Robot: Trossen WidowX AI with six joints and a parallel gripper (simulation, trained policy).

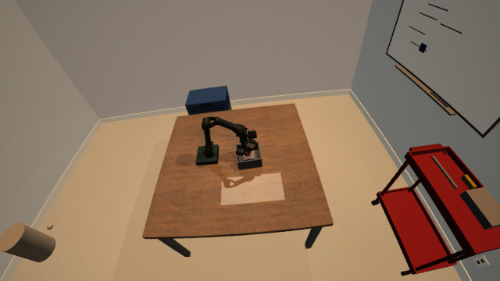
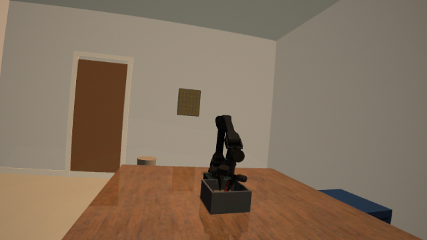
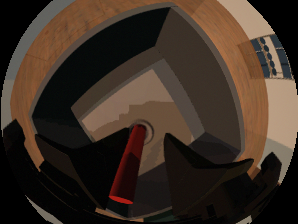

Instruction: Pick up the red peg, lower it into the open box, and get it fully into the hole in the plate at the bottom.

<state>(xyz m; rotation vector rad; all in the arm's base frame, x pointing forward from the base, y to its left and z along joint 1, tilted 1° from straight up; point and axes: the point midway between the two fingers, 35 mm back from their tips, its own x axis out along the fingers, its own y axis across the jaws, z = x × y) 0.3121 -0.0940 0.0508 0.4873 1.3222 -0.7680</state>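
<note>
Now: gripper tip 10 mm to the right of the grey plate and 20 mm above it. Also, from my gripper tip: red peg: 10 mm to the left, 20 mm above; dark box: 10 mm to the left, 40 mm below.
</note>
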